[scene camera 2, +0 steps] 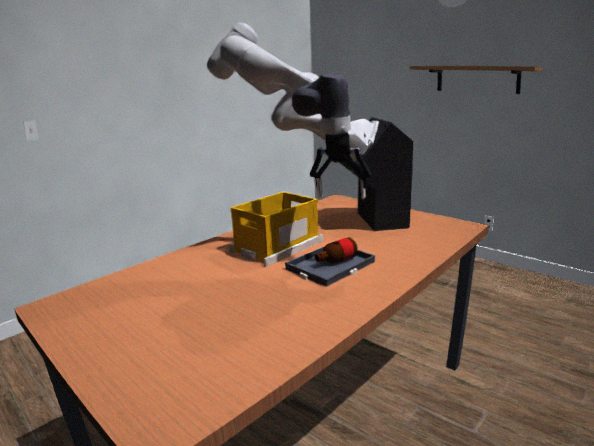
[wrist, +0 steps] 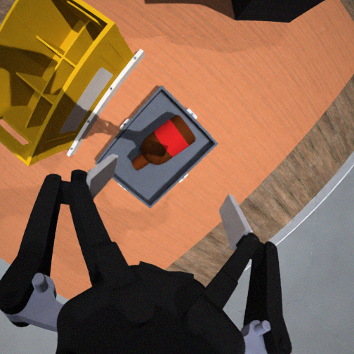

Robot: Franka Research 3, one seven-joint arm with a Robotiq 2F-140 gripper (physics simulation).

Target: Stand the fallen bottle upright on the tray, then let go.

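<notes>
A brown bottle with a red label [scene camera 2: 342,249] [wrist: 170,140] lies on its side in the grey tray [scene camera 2: 324,281] [wrist: 150,202]. In the scene view its neck points left, toward the viewer; in the wrist view the neck points to the lower left. The tray has a low raised rim and lies on the table. My gripper [scene camera 2: 341,189] [wrist: 171,184] is open and empty, with its fingers wide apart. It hangs well above the tray and the bottle, fingertips pointing down, and does not touch them.
A yellow crate with inner dividers [scene camera 2: 250,236] [wrist: 116,40] stands close beside the tray, with a white strip [scene camera 2: 292,249] [wrist: 105,102] along its near base. The black robot pedestal [scene camera 2: 392,185] [wrist: 280,9] stands at the table's far end. A wall shelf [scene camera 2: 475,68] hangs behind.
</notes>
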